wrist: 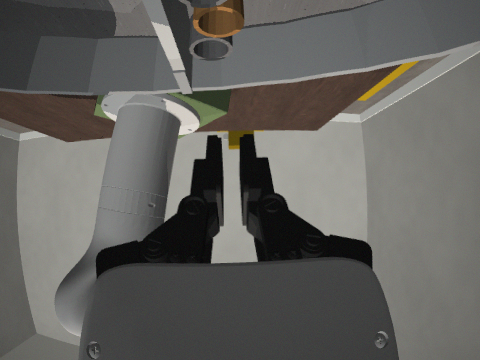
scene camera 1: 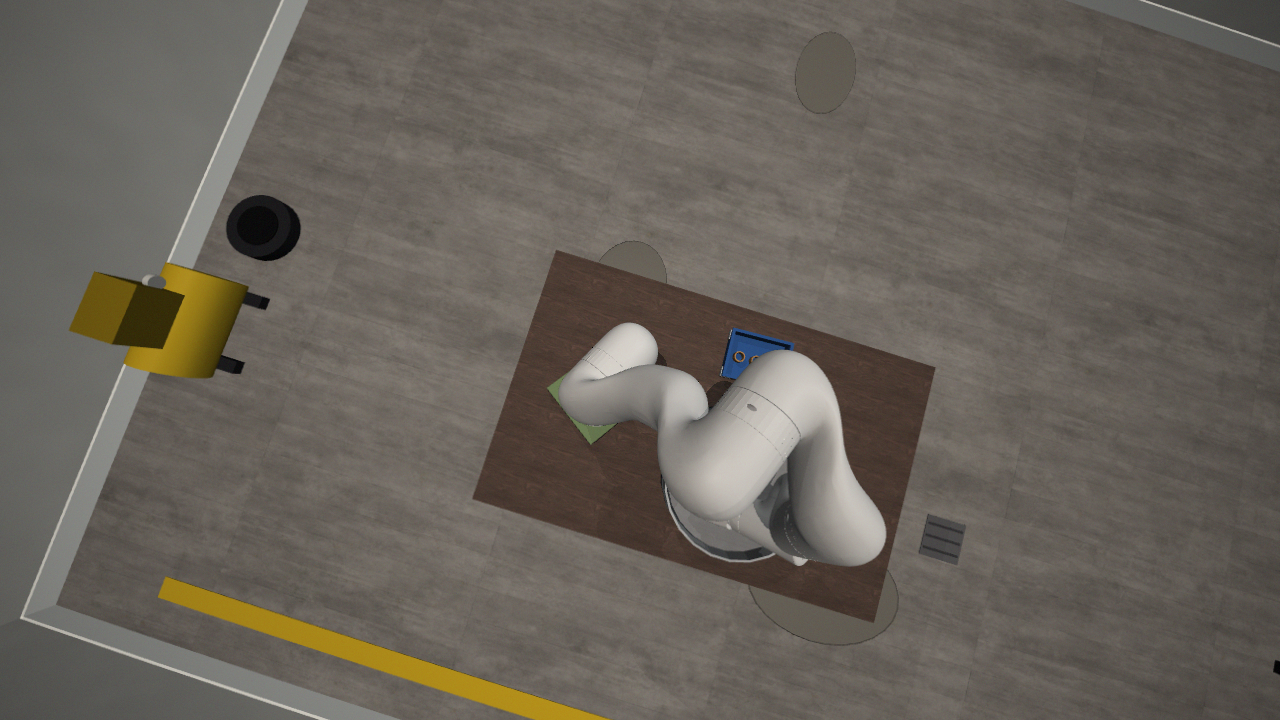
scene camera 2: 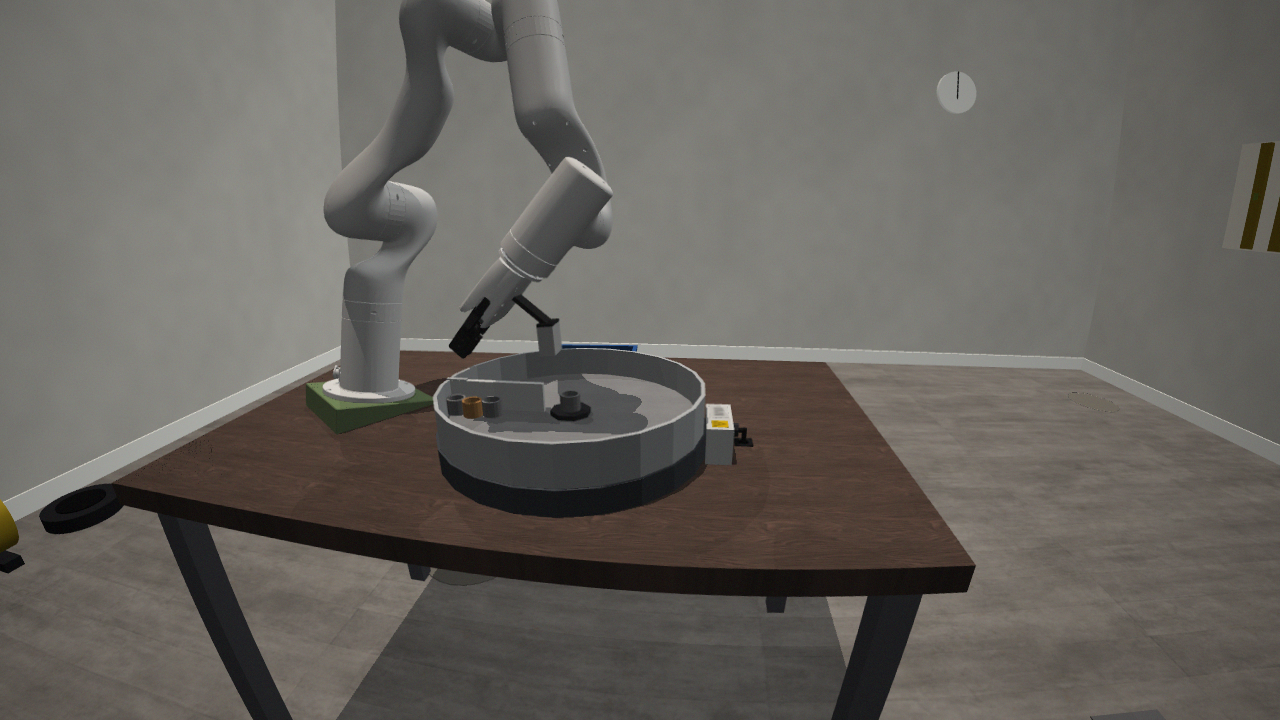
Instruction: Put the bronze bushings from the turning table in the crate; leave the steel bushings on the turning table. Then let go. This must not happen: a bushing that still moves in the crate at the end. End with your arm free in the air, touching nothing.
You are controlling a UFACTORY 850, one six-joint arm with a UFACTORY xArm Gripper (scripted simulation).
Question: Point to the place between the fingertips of my gripper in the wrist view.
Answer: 230,154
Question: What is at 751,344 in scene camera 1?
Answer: A blue crate.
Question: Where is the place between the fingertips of my gripper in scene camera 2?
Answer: At 458,350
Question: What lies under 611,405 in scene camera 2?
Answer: A grey turning table.
